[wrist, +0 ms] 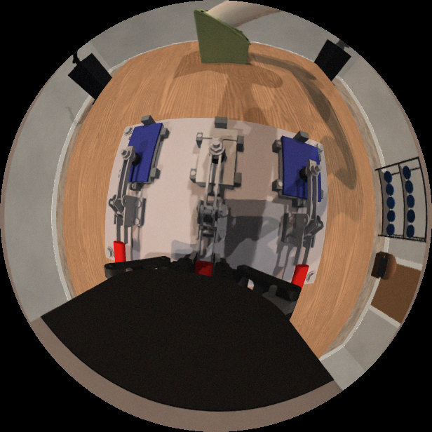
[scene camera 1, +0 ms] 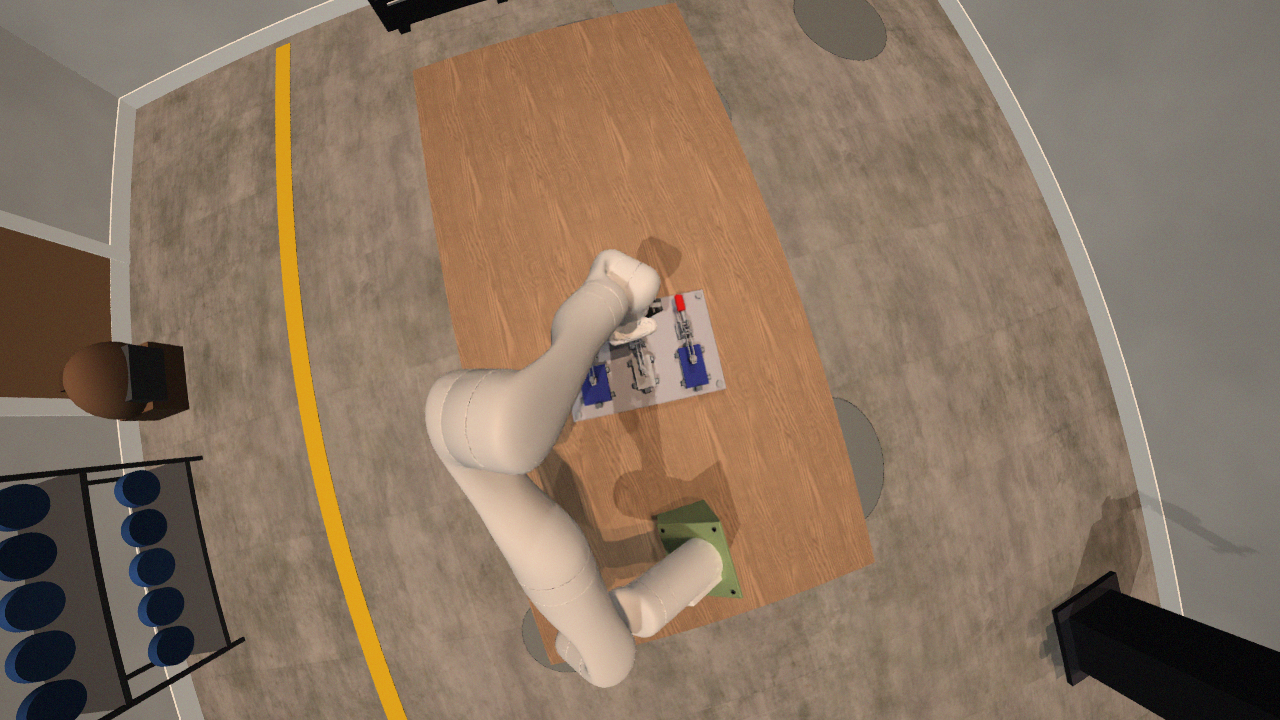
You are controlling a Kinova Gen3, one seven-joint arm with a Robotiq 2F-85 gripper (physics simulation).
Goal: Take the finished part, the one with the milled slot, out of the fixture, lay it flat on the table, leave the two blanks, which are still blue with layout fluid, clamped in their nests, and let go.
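Frame: origin at the arm's base, x right, y down, z ahead, level; centimetres.
Seen in the pictures: arm's base, origin of the base link: [scene camera 1: 702, 559].
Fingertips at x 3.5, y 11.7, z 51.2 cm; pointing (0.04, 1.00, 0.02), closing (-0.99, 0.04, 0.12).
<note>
Offsets run from my fingertips to a thing's middle. Level surfaces: height alone.
The finished part [wrist: 229, 167] [scene camera 1: 640, 371] is pale and lies in the middle nest of the fixture plate {dz -7.8, dx -1.1, dy +1.7 cm} [wrist: 172, 200] [scene camera 1: 662, 338], under the middle clamp's arm [wrist: 212, 182]. The clamp arm covers some of it, so its slot is not clear. One blue blank {dz -14.4, dx +9.2, dy -0.2 cm} [wrist: 146, 160] [scene camera 1: 692, 365] and another blue blank {dz -11.2, dx -12.6, dy -0.4 cm} [wrist: 295, 162] [scene camera 1: 597, 386] sit in the outer nests under their clamps. My gripper [wrist: 205, 259] is shut on the middle clamp's red handle [wrist: 204, 269], behind the part. The black gripper body hides the handle's lower end. In the scene view the arm largely hides the gripper.
The outer clamps' red handles [wrist: 119, 251] [wrist: 300, 276] stand on either side of the gripper. The green robot mount [scene camera 1: 726, 564] [wrist: 222, 45] stands at one end of the wooden table {dy +2.4 cm} [scene camera 1: 590, 161]. Metal locating blocks surround each nest.
</note>
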